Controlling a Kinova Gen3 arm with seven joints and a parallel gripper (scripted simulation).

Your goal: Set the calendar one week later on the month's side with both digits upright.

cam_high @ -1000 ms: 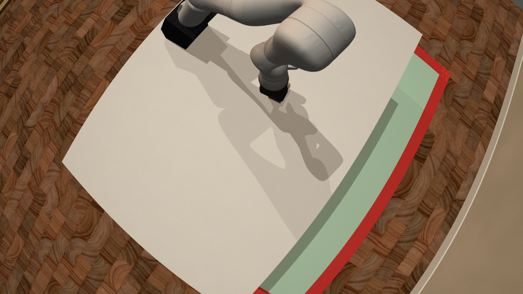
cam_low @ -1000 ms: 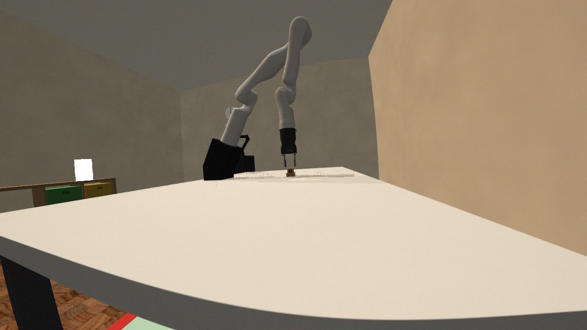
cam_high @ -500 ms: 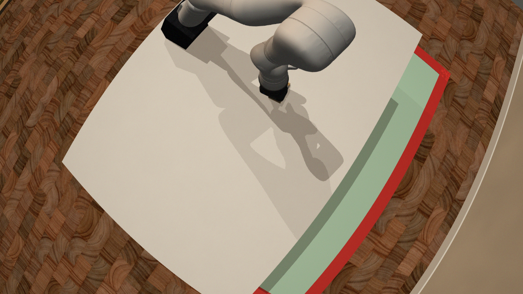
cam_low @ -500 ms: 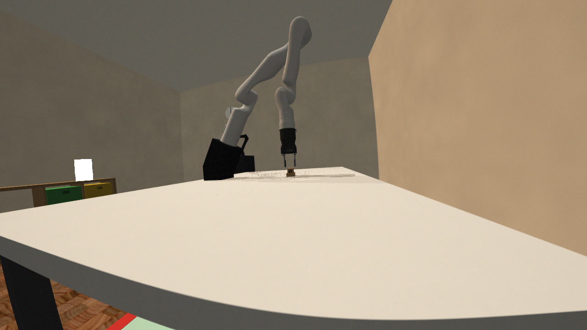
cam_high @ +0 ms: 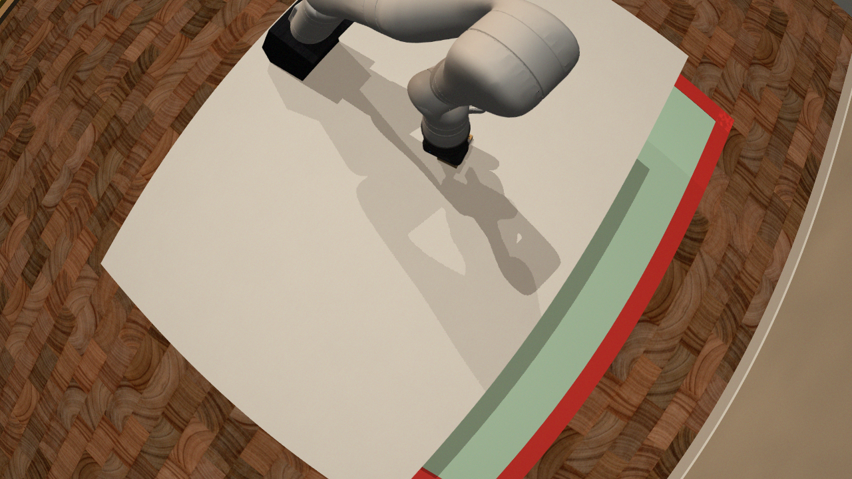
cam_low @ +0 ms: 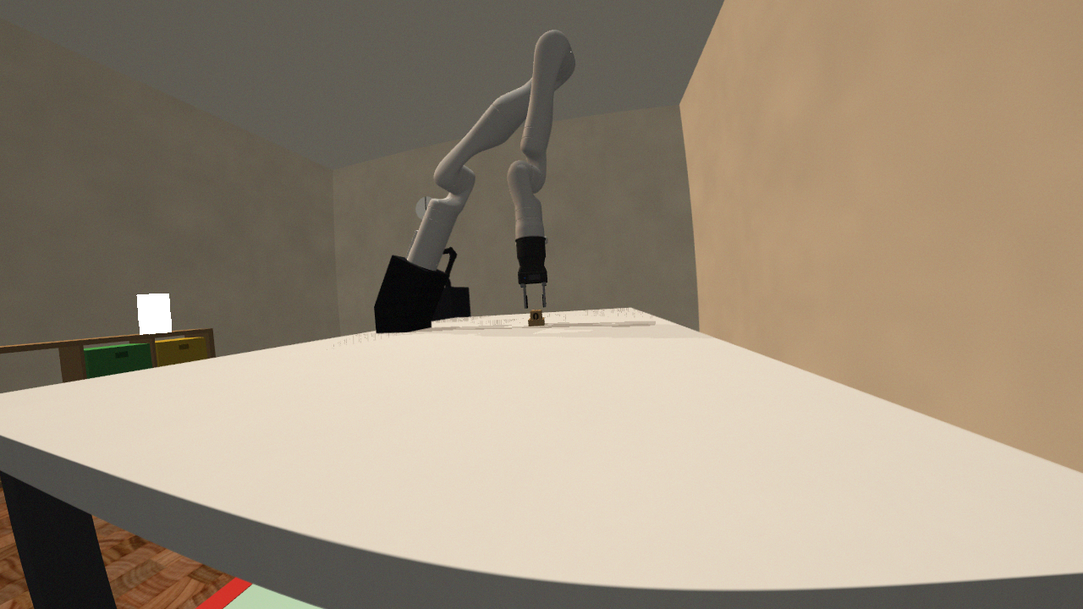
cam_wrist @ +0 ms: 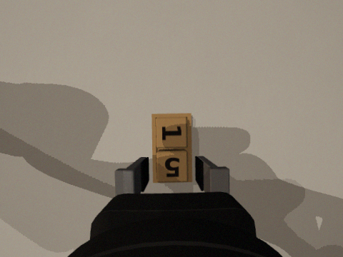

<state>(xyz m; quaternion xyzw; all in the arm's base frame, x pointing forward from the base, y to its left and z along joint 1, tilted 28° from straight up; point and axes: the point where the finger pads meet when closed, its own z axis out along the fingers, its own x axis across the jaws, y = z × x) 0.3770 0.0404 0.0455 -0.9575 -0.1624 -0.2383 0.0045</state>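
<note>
The wooden tray is 10 mm behind my hand, 20 mm to the left of it and 60 mm below it.
</note>
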